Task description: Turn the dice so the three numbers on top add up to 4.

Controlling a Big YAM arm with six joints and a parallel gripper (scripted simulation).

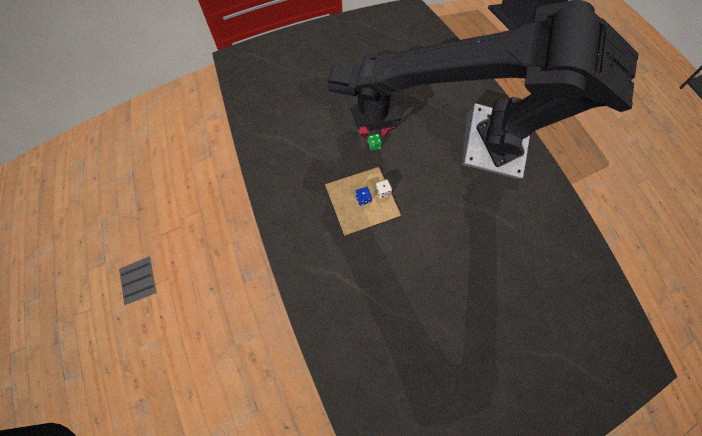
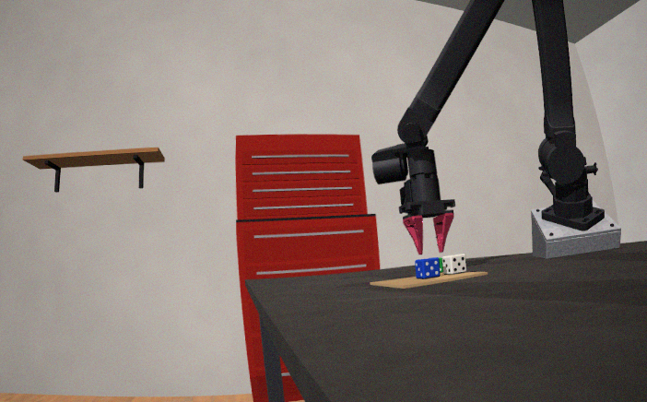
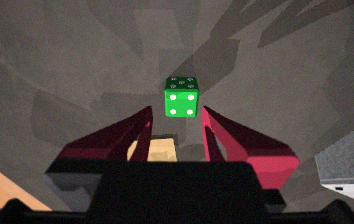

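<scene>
Now: the green die 3 cm below my hand. The rest, counted from my hand: blue die 8 cm ahead, 14 cm to the left, 3 cm below; then white die 3 cm ahead, 13 cm to the left, 3 cm below; then tan mat 8 cm ahead, 14 cm to the left, 5 cm below.
</scene>
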